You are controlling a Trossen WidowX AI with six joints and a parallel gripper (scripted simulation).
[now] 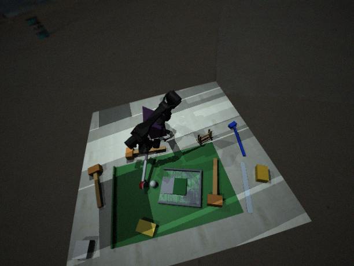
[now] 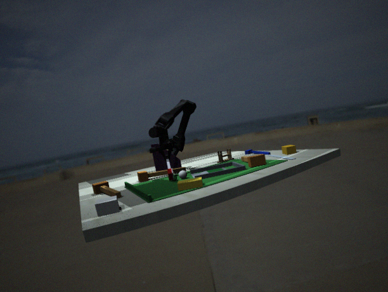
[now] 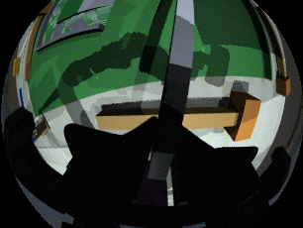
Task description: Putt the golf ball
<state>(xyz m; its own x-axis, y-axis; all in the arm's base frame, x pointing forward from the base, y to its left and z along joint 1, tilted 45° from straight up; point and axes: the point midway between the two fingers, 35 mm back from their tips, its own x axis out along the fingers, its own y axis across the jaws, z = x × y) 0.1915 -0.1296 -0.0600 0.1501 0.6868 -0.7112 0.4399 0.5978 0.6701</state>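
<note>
The red putter lies 11 cm ahead of my gripper tip, 5 cm to the right of it and 1 cm below it. Round my gripper tip: white golf ball (22 cm ahead, 4 cm to the right, 5 cm below); then green mat (28 cm ahead, 4 cm to the left, 8 cm below); then small wooden stand (4 cm ahead, 41 cm to the left, 4 cm below).
</note>
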